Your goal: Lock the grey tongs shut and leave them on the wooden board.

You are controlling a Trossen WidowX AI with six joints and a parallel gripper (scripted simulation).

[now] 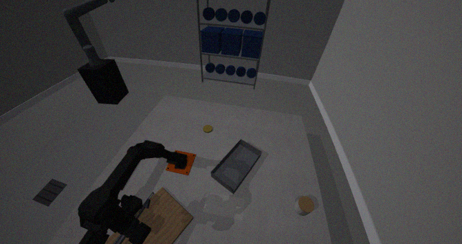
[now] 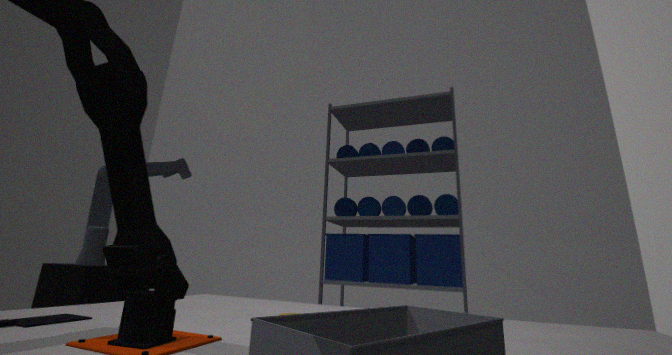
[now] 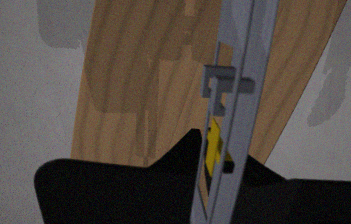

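Now: gripper tip 10 mm short of the yellow piece, 20 mm to the right of it and 40 mm below it. The rest, counted from my gripper tip: wooden board: 150 mm below; black spatula: 220 mm behind, 360 mm to the left, 150 mm below; grey roasting tin: 410 mm ahead, 380 mm to the left, 130 mm below.
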